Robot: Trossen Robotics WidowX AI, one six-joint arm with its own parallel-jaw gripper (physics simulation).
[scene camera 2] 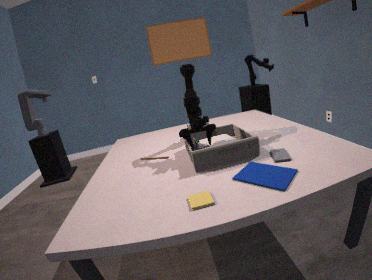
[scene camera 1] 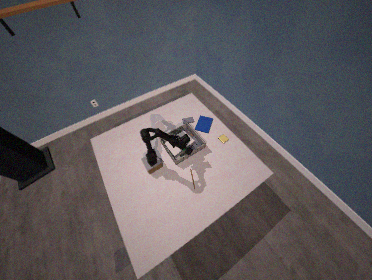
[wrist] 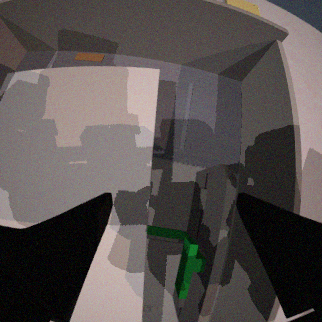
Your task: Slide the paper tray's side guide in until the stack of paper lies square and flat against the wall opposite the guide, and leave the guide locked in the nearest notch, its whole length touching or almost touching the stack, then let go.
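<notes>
There is a blue book, and it is resting on the table. I can see my gripper too, along with a white paper stack and a side guide.
</notes>
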